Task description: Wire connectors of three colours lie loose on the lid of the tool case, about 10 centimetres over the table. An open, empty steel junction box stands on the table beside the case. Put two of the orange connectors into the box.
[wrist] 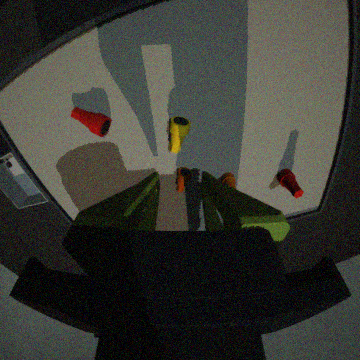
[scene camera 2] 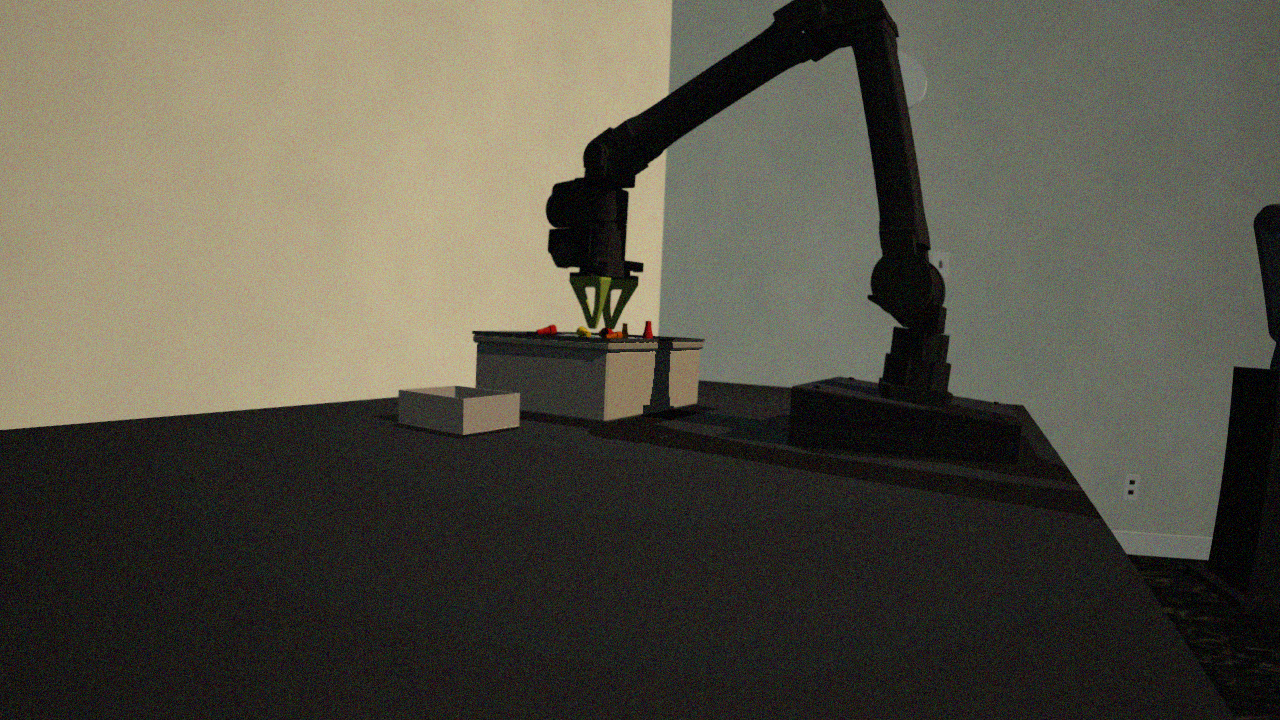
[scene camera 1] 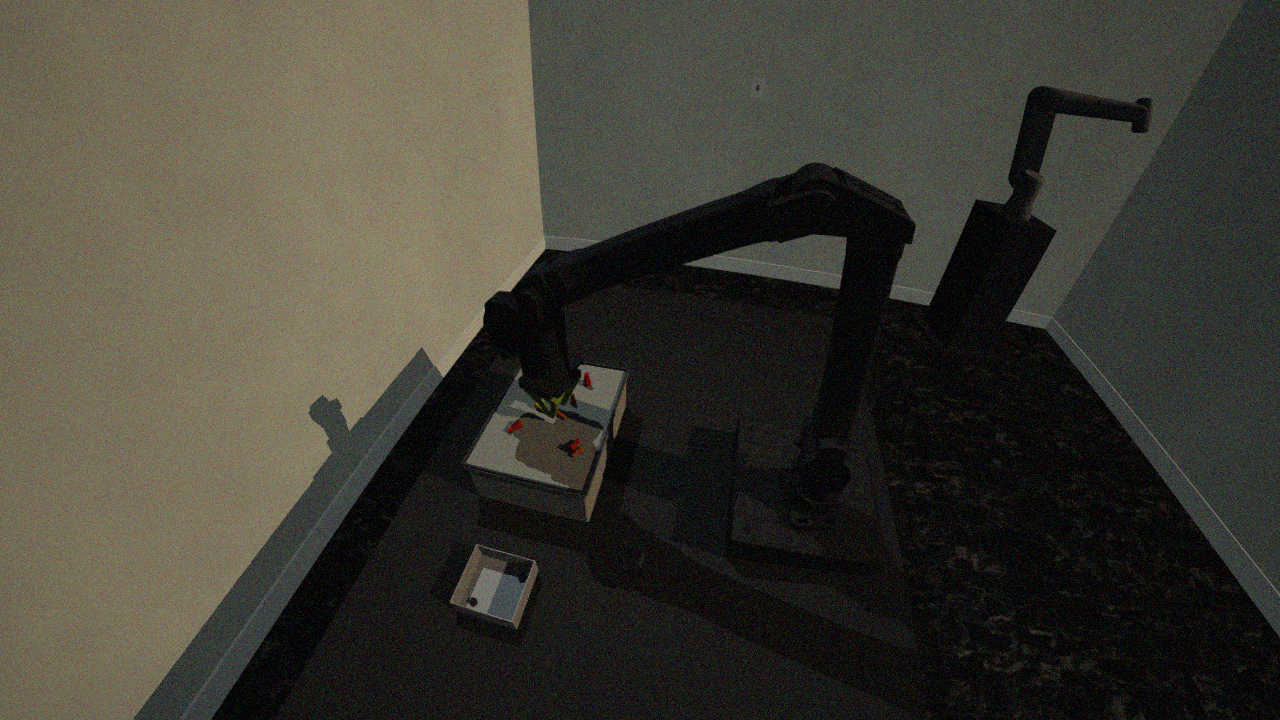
I see my gripper (scene camera 2: pixel 601 328) and a tool case (scene camera 2: pixel 598 379).
My gripper shows as well in the wrist view (wrist: pixel 179 177) and in scene camera 1 (scene camera 1: pixel 556 410). The tool case shows as well in the wrist view (wrist: pixel 262 92) and in scene camera 1 (scene camera 1: pixel 530 467).
